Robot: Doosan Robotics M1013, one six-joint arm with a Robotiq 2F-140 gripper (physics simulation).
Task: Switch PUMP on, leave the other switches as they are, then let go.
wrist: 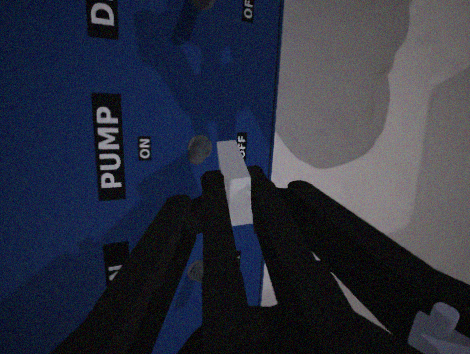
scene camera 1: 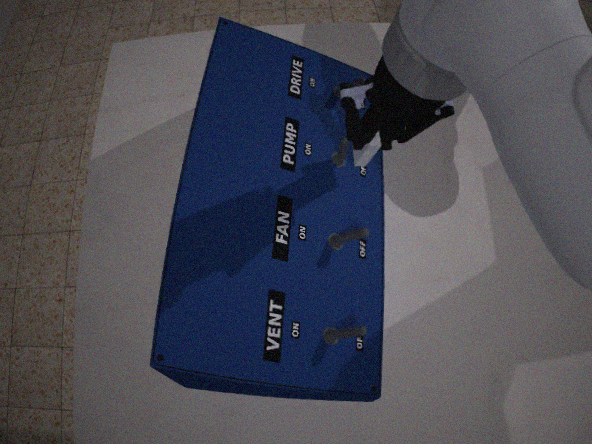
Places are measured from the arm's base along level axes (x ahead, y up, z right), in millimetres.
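Pixels of known places: gripper, fingertip midpoint: (wrist: 227,158) (scene camera 1: 358,155).
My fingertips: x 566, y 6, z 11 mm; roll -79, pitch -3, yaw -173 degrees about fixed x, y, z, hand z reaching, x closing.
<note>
For each thing: its top centre in the pictures, then the offset to it from my fingertips. "spot": a spot on its surface instead. Level surfaces: height alone.
- PUMP switch at its top centre: (wrist: 195,156) (scene camera 1: 344,139) dx +21, dy +28, dz +7 mm
- FAN switch at a spot on its surface: (scene camera 1: 349,237) spot: dx +21, dy +2, dz -117 mm
- VENT switch at a spot on its surface: (scene camera 1: 345,333) spot: dx +32, dy +3, dz -235 mm
- DRIVE switch at a spot on its surface: (scene camera 1: 337,92) spot: dx +18, dy -16, dz +123 mm
- pale table at its surface level: dy -114 mm
The PUMP switch (scene camera 1: 340,152) (wrist: 200,149) stands roughly upright, between its ON mark (scene camera 1: 308,149) (wrist: 144,148) and its OFF mark (scene camera 1: 363,170) (wrist: 242,145). My gripper (scene camera 1: 360,159) (wrist: 227,158) is shut and empty. Its tips are low over the panel, close beside the PUMP switch on the OFF side; whether they touch it I cannot tell. The FAN switch (scene camera 1: 349,237) and the VENT switch (scene camera 1: 345,333) lean to OFF. The DRIVE switch (scene camera 1: 337,92) is partly hidden by the gripper.
The blue panel (scene camera 1: 215,165) (wrist: 45,100) lies on a pale table (scene camera 1: 120,280) (wrist: 340,190). The arm (scene camera 1: 525,75) reaches in from the upper right. Tiled floor (scene camera 1: 40,200) shows at the left.
</note>
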